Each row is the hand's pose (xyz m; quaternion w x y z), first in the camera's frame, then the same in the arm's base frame.
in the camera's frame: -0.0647 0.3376 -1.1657 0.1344 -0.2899 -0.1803 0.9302
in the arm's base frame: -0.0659 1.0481 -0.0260 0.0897 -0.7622 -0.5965 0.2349
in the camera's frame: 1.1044 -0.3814 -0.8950 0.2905 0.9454 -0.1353 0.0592
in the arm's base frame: 0.1522 -0.2630 0.4103 0.3443 -0.6113 0.3218 -0.6358
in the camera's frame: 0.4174 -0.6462 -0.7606 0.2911 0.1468 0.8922 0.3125
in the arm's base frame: 0.1985 -0.0544 -0.3070 0.7328 0.0033 0.1549 0.6625
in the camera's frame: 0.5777 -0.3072 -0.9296 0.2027 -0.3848 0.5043 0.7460
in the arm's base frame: 0.1328 0.1325 0.0535 0.6489 -0.6444 -0.1800 0.3624
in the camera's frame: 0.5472 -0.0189 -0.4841 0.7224 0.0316 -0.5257 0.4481
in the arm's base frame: -0.3969 0.1234 0.0104 0.0268 0.0082 -0.9991 0.0317
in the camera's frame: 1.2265 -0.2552 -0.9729 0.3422 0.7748 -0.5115 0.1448
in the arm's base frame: 0.1401 -0.2260 0.5984 0.5048 -0.4719 0.6031 -0.3985
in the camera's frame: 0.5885 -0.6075 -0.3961 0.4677 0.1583 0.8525 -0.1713
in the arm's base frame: -0.1162 -0.3081 -0.2912 0.7907 0.4272 0.2190 0.3799
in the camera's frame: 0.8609 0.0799 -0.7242 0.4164 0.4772 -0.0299 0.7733
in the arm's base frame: -0.2614 0.0974 0.3935 0.0163 -0.0973 -0.6553 0.7489
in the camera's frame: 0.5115 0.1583 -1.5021 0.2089 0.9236 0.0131 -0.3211
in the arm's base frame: 0.3142 0.7285 0.4543 0.2820 -0.8341 0.0151 -0.4739
